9 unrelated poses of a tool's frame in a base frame.
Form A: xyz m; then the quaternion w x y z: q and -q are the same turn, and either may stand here.
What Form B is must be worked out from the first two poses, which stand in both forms.
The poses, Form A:
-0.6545 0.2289 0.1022 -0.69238 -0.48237 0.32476 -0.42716
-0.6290 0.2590 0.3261 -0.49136 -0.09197 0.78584 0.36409
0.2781 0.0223 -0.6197 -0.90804 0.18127 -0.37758 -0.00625
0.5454 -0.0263 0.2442 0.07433 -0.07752 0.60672 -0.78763
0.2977 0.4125 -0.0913 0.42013 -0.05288 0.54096 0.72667
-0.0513 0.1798 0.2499 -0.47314 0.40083 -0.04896 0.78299
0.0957 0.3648 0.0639 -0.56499 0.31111 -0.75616 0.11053
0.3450 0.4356 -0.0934 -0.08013 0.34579 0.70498 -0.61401
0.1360 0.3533 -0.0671 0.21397 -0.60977 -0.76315 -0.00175
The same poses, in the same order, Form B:
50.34 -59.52 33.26 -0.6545 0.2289 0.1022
110.82 -44.85 -134.88 -0.6290 0.2590 0.3261
-26.56 43.47 -9.96 0.2781 0.0223 -0.6197
-75.41 -1.83 -167.80 0.5454 -0.0263 0.2442
61.12 32.10 139.21 0.2977 0.4125 -0.0913
-34.08 -35.55 -106.49 -0.0513 0.1798 0.2499
-123.02 51.78 -105.76 0.0957 0.3648 0.0639
-104.20 18.16 141.93 0.3450 0.4356 -0.0934
-164.13 -19.19 100.05 0.1360 0.3533 -0.0671

